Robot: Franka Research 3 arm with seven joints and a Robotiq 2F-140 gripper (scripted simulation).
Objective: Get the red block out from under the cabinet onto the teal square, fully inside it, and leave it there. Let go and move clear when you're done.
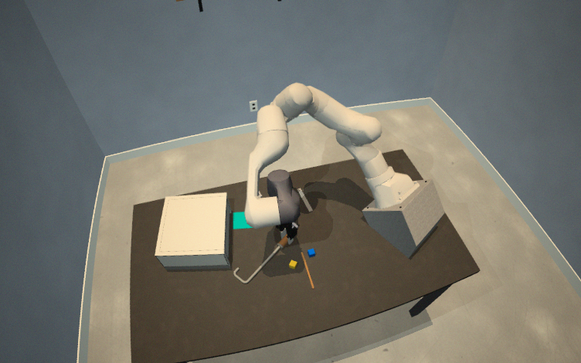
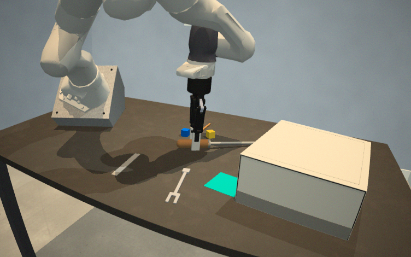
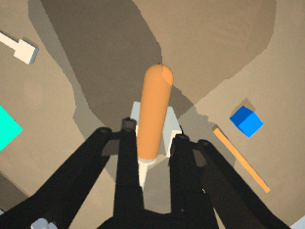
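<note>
Right now the blue cube is 50 mm behind my hand, 110 mm to the left of it and 30 mm below it. The rest, counted from my hand: yellow cube: 40 mm ahead, 120 mm to the left, 30 mm below; hook tool: 120 mm ahead, 10 mm to the left, 30 mm below; thin orange stick: 170 mm to the left, 40 mm below.
</note>
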